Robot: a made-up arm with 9 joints.
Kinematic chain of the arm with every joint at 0, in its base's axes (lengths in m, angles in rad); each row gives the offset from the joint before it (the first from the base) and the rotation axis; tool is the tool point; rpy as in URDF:
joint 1: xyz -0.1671 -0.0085 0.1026 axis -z
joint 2: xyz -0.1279 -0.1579 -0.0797 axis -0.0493 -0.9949 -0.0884
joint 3: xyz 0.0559 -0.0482 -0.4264 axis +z
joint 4: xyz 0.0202 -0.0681 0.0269 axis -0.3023 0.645 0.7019
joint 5: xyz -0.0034 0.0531 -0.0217 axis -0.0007 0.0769 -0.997
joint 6: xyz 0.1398 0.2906 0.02 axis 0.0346 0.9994 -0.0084
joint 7: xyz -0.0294 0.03 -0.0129 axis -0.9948 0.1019 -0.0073
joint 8: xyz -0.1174 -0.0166 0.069 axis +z
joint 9: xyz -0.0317 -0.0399 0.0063 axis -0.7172 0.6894 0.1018
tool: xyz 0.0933 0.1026 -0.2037 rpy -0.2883 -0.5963 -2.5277
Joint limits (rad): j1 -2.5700..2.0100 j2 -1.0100..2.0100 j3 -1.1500..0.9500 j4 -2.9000..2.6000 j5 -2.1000..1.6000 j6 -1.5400..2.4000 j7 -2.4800..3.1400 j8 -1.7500..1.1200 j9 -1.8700..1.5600
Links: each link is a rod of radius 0.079 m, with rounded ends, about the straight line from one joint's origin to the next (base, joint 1, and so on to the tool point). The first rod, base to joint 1, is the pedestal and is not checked.
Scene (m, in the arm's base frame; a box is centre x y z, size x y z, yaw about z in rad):
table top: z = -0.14
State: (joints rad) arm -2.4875 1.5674 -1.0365 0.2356 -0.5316 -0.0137 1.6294 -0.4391 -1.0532
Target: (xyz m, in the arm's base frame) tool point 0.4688 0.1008 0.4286
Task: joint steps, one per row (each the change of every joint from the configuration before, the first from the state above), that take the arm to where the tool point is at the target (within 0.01 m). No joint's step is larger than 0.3 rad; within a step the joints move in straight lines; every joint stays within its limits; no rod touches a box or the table.
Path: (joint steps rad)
1: 0.1230 0.1106 -0.0284 -0.2092 0.2352 -0.0189 -0.0007 -0.0195 -0.0662
2: 0.1230 0.1107 -0.0283 -0.2093 0.2351 -0.0188 -0.0008 -0.0196 -0.0662
3: 0.1230 0.1107 -0.0284 -0.2092 0.2352 -0.0189 -0.0007 -0.0195 -0.0662
4: 0.1230 0.1106 -0.0284 -0.2093 0.2351 -0.0188 -0.0008 -0.0196 -0.0662

